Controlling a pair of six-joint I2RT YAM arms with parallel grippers.
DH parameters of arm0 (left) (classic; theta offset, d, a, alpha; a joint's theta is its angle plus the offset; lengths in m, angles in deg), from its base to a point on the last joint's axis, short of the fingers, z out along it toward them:
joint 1: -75.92 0.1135 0.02 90
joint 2: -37.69 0 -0.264 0
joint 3: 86.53 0 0.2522 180
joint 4: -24.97 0 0.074 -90
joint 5: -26.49 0 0 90
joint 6: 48.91 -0.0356 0 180
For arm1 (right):
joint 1: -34.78 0.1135 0.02 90
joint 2: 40.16 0 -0.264 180
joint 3: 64.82 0 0.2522 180
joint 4: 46.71 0 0.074 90
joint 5: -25.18 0 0 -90
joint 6: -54.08 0.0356 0 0
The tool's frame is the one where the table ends.
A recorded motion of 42 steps. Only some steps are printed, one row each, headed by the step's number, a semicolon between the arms.
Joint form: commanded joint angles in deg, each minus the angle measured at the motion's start. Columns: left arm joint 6, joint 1, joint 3, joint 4, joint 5, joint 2; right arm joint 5, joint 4, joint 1, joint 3, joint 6, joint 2.
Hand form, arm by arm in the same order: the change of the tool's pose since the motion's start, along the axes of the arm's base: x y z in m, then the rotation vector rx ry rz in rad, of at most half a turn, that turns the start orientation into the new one. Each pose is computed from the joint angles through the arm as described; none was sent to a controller.
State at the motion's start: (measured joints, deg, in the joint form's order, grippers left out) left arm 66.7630 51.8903 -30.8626 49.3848 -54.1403 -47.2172; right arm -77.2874 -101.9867 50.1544 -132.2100 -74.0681 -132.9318
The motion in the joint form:
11: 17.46 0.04 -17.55 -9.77 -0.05 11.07; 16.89 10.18 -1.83 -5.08 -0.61 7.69
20: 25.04 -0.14 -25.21 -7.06 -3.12 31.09; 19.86 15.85 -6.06 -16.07 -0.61 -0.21
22: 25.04 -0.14 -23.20 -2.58 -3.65 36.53; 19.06 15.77 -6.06 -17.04 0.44 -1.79
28: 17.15 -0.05 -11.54 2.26 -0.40 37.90; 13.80 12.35 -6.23 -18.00 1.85 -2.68
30: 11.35 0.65 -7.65 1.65 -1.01 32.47; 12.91 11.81 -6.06 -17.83 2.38 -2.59
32: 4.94 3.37 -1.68 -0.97 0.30 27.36; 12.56 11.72 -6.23 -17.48 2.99 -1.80
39: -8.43 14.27 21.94 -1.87 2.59 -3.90; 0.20 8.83 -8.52 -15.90 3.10 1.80
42: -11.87 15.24 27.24 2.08 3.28 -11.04; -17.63 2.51 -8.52 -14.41 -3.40 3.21
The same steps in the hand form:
11: -0.0551 0.0248 -0.0296 -0.1715 0.0682 0.2382; 0.0279 -0.0131 0.0671 -0.1729 -0.4561 -0.1267
20: -0.0932 0.0432 -0.0101 -0.2995 -0.0444 0.3520; 0.0840 -0.0284 0.0912 -0.1979 -0.6055 -0.2418
22: -0.0975 0.0455 0.0094 -0.3238 -0.0916 0.3521; 0.0897 -0.0269 0.0872 -0.1810 -0.5892 -0.2510
28: -0.0863 0.0386 0.0747 -0.3494 -0.2490 0.2017; 0.0887 -0.0249 0.0830 -0.1047 -0.5121 -0.2318
30: -0.0688 0.0339 0.0826 -0.2728 -0.2872 0.1562; 0.0870 -0.0235 0.0819 -0.0894 -0.4970 -0.2304
32: -0.0440 0.0341 0.1057 -0.2350 -0.3908 0.1093; 0.0844 -0.0248 0.0846 -0.0791 -0.4995 -0.2413
39: 0.0915 0.0528 0.1026 -0.0381 -0.3793 0.1127; 0.0686 -0.0333 0.0938 0.1041 -0.4402 -0.1967
42: 0.1167 0.0545 0.0846 0.0141 -0.3010 0.0764; 0.0487 -0.0253 0.0904 0.3391 -0.3101 0.0094

